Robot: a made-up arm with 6 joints. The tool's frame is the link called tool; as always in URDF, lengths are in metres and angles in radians. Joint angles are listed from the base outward.
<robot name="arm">
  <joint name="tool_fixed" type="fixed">
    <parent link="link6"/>
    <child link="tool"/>
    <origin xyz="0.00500 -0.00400 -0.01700" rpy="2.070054 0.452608 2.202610"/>
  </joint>
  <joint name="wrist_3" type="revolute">
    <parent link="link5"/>
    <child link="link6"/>
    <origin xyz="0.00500 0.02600 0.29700" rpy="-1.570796 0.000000 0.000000"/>
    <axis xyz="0 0 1"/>
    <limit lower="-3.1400" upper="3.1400"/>
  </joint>
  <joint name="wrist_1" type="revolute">
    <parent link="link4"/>
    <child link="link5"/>
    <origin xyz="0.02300 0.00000 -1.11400" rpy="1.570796 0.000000 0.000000"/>
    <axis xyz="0 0 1"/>
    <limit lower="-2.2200" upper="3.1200"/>
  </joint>
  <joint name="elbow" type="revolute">
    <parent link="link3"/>
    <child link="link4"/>
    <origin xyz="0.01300 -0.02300 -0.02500" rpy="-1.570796 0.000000 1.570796"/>
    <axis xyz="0 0 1"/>
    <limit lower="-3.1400" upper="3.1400"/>
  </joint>
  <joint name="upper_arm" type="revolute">
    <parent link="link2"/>
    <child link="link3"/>
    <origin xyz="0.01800 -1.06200 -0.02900" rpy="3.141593 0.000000 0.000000"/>
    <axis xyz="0 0 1"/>
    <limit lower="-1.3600" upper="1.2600"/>
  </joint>
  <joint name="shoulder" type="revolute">
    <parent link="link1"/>
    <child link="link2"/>
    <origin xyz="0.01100 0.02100 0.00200" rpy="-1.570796 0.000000 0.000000"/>
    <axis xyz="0 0 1"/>
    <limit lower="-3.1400" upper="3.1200"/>
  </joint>
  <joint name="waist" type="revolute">
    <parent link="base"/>
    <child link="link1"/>
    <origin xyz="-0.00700 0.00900 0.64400" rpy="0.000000 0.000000 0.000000"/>
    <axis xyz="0 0 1"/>
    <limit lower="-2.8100" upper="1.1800"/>
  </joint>
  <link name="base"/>
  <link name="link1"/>
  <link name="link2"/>
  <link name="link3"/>
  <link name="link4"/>
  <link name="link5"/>
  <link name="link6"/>
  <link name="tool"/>
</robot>
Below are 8 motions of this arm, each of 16 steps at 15 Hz.
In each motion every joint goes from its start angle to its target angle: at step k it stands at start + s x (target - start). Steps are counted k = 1, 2, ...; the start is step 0. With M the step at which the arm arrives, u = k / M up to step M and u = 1 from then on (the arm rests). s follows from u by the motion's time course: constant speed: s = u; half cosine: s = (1 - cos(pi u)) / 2; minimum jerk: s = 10 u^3 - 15 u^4 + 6 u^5.
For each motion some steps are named. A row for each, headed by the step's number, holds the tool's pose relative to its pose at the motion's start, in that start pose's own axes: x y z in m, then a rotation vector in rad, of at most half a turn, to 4 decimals.
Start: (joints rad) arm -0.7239 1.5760 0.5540 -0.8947 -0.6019 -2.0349
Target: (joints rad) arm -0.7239 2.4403 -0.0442 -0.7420 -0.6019 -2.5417
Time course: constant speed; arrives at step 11
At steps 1, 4, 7, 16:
1: -0.0560 -0.0459 0.1788 -0.0311 -0.1502 -0.0279
4: -0.3281 -0.1293 0.6564 -0.1454 -0.5970 -0.0986
7: -0.7155 -0.1300 1.0084 -0.2944 -1.0338 -0.1530
16: -1.3049 -0.0181 1.2347 -0.5554 -1.5902 -0.2086

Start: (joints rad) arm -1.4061 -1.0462 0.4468 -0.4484 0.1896 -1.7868
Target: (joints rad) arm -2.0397 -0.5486 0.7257 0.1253 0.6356 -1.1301
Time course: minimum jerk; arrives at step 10
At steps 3, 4, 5, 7, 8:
3: -0.0134 -0.0909 -0.0182 -0.1332 0.2629 -0.0879
4: -0.0344 -0.1732 -0.0280 -0.2521 0.5152 -0.1675
5: -0.0681 -0.2642 -0.0290 -0.3832 0.8175 -0.2559
7: -0.1490 -0.4078 0.0026 -0.5929 1.3857 -0.3968
8: -0.1771 -0.4445 0.0218 -0.6480 1.5657 -0.4331

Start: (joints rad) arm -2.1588 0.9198 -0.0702 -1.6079 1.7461 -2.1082
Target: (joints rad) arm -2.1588 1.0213 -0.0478 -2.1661 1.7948 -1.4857
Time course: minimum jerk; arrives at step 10
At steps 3, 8, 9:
3: -0.0212 0.0255 0.0015 -0.1359 0.0674 -0.0410
8: -0.1179 0.1300 -0.0174 -0.7773 0.3358 -0.3315
9: -0.1239 0.1353 -0.0199 -0.8169 0.3492 -0.3551

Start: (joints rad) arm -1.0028 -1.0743 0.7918 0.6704 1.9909 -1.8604
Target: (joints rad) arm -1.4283 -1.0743 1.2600 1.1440 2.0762 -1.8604
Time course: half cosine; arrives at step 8
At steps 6, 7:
6: 0.3411 -0.8177 0.0393 0.5441 0.4195 0.5488
7: 0.4137 -0.9107 0.0149 0.6078 0.4744 0.6183

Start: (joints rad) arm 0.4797 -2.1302 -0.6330 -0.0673 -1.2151 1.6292
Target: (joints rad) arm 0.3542 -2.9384 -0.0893 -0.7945 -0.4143 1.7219
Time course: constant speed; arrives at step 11
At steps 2, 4, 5, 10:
2: -0.0394 0.2017 -0.0192 0.1460 -0.1131 -0.3607
4: -0.0494 0.4169 -0.0086 0.2758 -0.2171 -0.7280
5: -0.0423 0.5271 0.0081 0.3327 -0.2674 -0.9133
10: 0.1294 1.0620 0.2016 0.4994 -0.5266 -1.8424

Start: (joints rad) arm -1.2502 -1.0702 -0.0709 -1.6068 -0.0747 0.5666
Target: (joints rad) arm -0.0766 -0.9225 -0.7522 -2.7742 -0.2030 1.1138
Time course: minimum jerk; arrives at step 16
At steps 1, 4, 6, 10, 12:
1: -0.0003 -0.0010 -0.0020 0.0034 -0.0017 0.0020
4: -0.0049 -0.0358 -0.0945 0.1597 -0.0762 0.0933
6: 0.0111 -0.0479 -0.2512 0.4241 -0.1922 0.2433
10: 0.0712 0.1526 -0.5584 1.1164 -0.4210 0.5714
12: 0.0618 0.2759 -0.6188 1.3802 -0.4687 0.6570

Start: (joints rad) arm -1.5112 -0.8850 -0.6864 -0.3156 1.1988 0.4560
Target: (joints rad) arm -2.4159 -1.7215 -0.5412 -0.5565 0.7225 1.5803
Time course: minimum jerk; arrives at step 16
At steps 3, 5, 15, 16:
3: -0.0357 -0.0154 0.0319 -0.0390 0.0416 -0.0651
5: -0.1319 -0.0373 0.1235 -0.1413 0.1528 -0.2379
15: -0.4782 0.4399 0.6704 -0.7573 0.7931 -1.2605
16: -0.4781 0.4423 0.6713 -0.7590 0.7946 -1.2632

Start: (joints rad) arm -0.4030 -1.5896 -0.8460 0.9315 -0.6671 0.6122
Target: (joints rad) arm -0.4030 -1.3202 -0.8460 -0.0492 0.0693 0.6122
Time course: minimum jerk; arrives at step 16
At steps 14, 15, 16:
14: 0.3344 -0.1220 0.2152 -0.0787 -1.0241 0.2542
15: 0.3391 -0.1214 0.2189 -0.0728 -1.0376 0.2579
16: 0.3398 -0.1213 0.2195 -0.0718 -1.0397 0.2585

